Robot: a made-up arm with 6 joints. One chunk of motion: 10 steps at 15 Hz.
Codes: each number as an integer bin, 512 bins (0 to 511) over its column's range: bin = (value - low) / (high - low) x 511, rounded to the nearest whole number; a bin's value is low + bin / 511 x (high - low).
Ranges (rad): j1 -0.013..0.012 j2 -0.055..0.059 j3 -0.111..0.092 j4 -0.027..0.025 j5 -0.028..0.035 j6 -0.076..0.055
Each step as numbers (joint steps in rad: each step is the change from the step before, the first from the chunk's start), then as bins.
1 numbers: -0.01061 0.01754 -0.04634 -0.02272 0.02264 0.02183
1 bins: 49 325 163 42 411 382
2 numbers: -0.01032 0.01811 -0.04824 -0.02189 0.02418 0.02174
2 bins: 55 328 158 50 423 381
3 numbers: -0.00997 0.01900 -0.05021 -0.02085 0.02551 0.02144
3 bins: 62 332 153 60 434 380
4 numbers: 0.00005 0.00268 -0.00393 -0.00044 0.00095 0.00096
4 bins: 267 259 270 261 235 300
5 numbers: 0.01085 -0.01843 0.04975 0.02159 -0.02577 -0.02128
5 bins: 487 164 405 477 18 213
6 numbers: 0.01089 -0.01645 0.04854 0.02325 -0.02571 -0.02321
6 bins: 488 173 402 494 19 206
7 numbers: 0.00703 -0.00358 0.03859 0.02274 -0.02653 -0.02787
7 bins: 409 230 377 489 12 188
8 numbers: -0.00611 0.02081 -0.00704 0.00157 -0.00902 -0.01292
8 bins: 141 340 262 281 154 246
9 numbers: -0.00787 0.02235 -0.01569 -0.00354 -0.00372 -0.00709
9 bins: 105 347 240 231 197 269
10 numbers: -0.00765 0.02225 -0.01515 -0.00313 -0.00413 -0.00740
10 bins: 109 346 241 235 194 268
